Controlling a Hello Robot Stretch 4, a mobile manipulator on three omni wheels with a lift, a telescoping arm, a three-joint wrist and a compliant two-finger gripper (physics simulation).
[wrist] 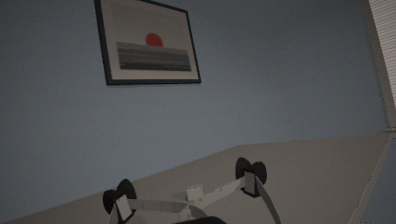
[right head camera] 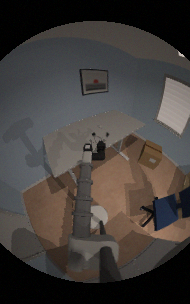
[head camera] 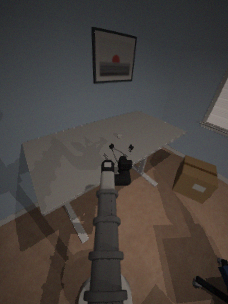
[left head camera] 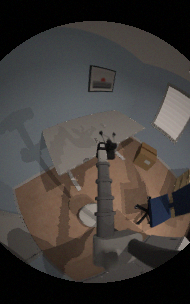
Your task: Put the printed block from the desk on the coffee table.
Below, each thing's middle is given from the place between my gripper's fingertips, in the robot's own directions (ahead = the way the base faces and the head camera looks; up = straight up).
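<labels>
There is the framed picture (head camera: pixel 113 53), and I see that it is 510 mm above my hand, 840 mm ahead of it and 30 mm to the left of it.
</labels>
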